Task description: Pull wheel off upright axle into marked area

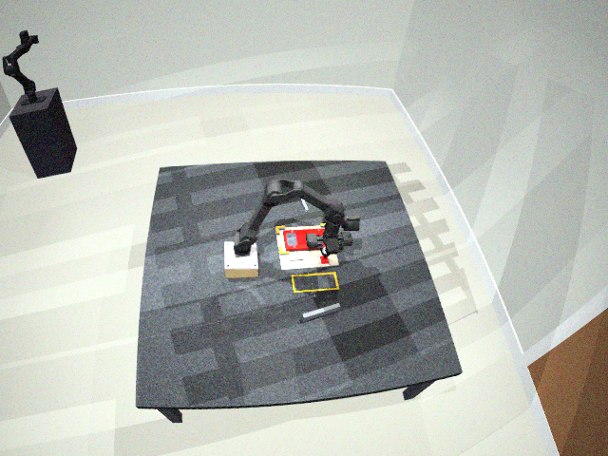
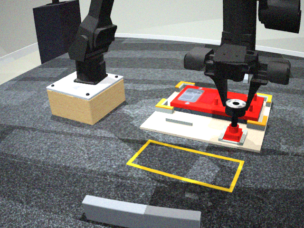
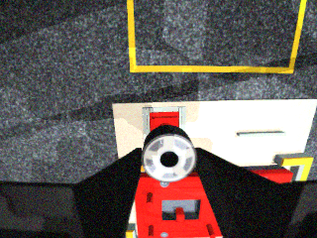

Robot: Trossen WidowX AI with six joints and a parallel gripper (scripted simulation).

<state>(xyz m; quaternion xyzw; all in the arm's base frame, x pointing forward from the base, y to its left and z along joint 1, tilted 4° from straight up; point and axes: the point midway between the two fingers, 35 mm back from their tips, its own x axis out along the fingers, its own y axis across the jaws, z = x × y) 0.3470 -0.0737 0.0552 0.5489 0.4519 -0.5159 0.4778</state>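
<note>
The upright axle lies 3 cm below my gripper tip. Also, from my gripper tip: black wheel (right at my gripper tip); small grey block (33 cm to the left, 6 cm below, 1 cm ahead); grey bar (25 cm to the right, 9 cm behind, 5 cm below).
</note>
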